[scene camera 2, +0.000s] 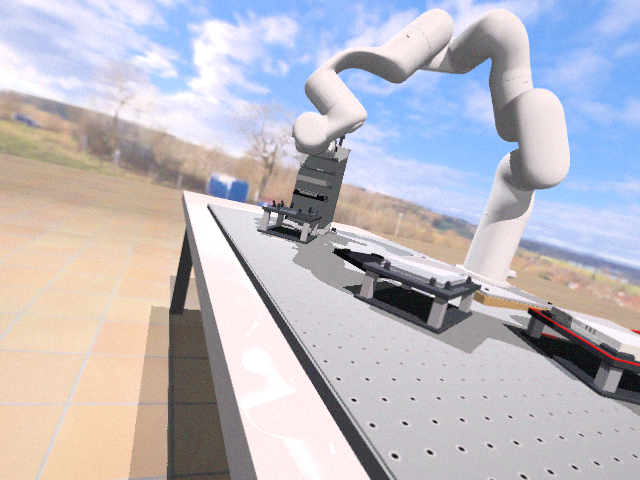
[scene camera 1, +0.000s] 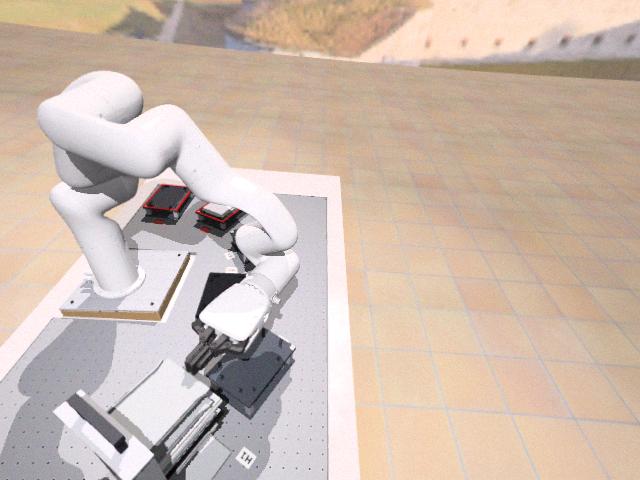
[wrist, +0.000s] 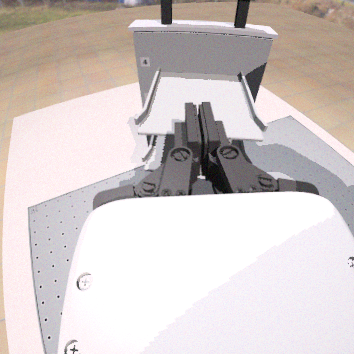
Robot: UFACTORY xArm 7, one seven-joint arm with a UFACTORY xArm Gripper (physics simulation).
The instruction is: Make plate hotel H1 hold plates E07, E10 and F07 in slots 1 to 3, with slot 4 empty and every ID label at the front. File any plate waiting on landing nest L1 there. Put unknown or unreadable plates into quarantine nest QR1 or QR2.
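Places are measured from the arm's base along level axes (x ahead, y left, z up), in millimetres.
Pixels of known places: gripper, fingertip midpoint: [scene camera 1: 189,369] [wrist: 196,120]; arm's base at its link origin: [scene camera 2: 481,277] [scene camera 1: 120,282].
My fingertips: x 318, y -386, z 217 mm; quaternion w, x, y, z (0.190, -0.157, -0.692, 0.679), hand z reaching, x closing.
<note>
Ahead of a thing's pixels: the offset from my fingertips to its top centre. "pt": to the spot under its first point.
Hotel H1 [scene camera 1: 139,454] [scene camera 2: 338,180] [wrist: 200,47] stands at the table's far end in scene camera 2. Its top shelf {dx -33, dy -43, dz -13 mm} [scene camera 1: 160,397] [wrist: 162,107], by the number 4, is bare. Lower slots show light and dark edges; no ID is readable. My gripper [scene camera 1: 193,364] [wrist: 196,120] is shut and empty, at the front of the top shelf; its fingers are hidden in scene camera 2. A light plate {dx +45, dy +581, dz -172 mm} [scene camera 2: 426,269] sits on a dark nest {dx +45, dy +581, dz -177 mm} [scene camera 2: 438,312]. Another light plate {dx -104, dy +756, dz -182 mm} [scene camera 1: 220,208] [scene camera 2: 604,330] sits on a red-rimmed nest {dx -104, dy +756, dz -191 mm} [scene camera 2: 607,378]. A second red-rimmed nest {dx -310, dy +801, dz -191 mm} [scene camera 1: 168,197] is empty.
A dark four-legged nest {dx +77, dy +123, dz -161 mm} [scene camera 1: 253,374] [scene camera 2: 292,211] with pins stands in front of the hotel, beneath the gripper's side. A black panel {dx -32, dy +358, dz -219 mm} [scene camera 1: 221,289] [scene camera 2: 355,255] lies near the robot base [scene camera 1: 124,304]. The H1 label {pt dx +81, dy -45, dz -236 mm} [scene camera 1: 245,457] lies beside the hotel.
</note>
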